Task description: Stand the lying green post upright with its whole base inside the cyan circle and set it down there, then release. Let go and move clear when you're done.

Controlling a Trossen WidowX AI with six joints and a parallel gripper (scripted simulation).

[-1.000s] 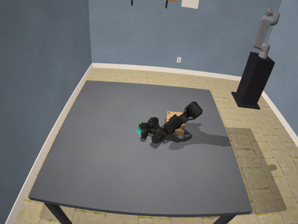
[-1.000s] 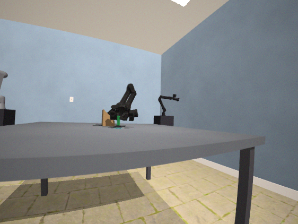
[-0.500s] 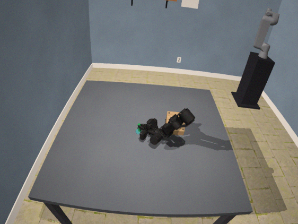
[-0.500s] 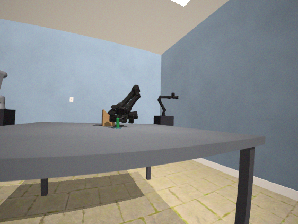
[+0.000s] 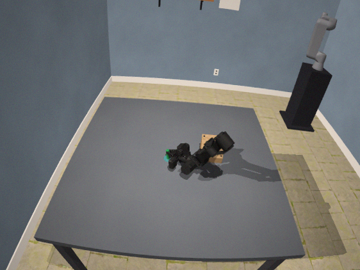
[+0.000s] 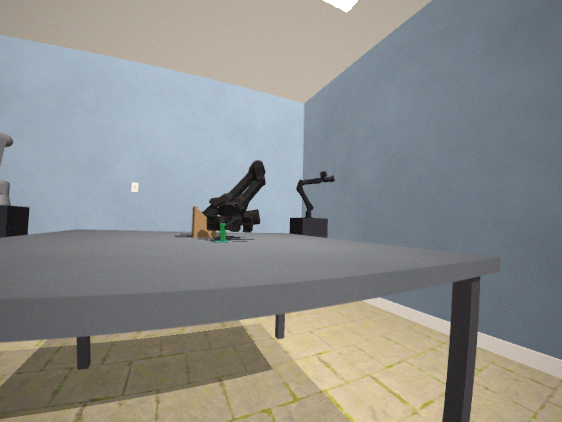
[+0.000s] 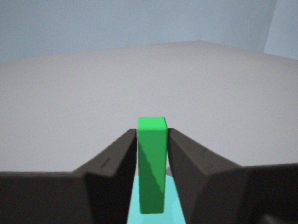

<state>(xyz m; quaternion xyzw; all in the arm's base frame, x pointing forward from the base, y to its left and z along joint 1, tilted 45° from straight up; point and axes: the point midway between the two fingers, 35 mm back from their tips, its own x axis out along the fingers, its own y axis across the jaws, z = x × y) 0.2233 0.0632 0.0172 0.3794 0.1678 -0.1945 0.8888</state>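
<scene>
The cyan circle lies 60 mm below my hand, 20 mm ahead of it and 10 mm to the right of it. From my hand the other things lie so: green post 30 mm below, 20 mm ahead, 10 mm to the right.
</scene>
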